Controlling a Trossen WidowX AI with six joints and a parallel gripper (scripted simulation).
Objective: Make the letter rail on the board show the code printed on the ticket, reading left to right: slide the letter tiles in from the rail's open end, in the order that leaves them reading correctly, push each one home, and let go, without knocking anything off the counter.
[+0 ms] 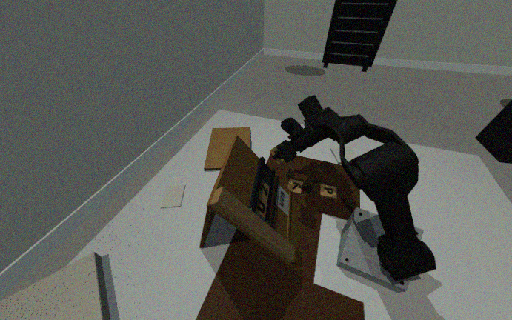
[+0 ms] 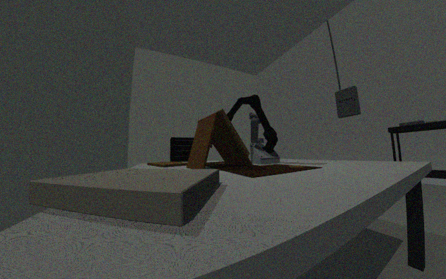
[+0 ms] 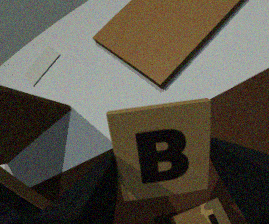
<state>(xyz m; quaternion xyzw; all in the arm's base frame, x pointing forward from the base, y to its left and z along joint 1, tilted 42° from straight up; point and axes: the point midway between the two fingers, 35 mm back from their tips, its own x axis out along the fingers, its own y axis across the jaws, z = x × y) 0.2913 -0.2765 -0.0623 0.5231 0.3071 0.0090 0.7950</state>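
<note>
Now: the white ticket 150 mm to the left of my gripper tip, 50 mm below it and 40 mm behind it. From my gripper tip the other things lie so: brown mat 230 mm to the left, 140 mm below, 130 mm behind; then flat tan panel 250 mm ahead, 160 mm to the right, 130 mm below.
</note>
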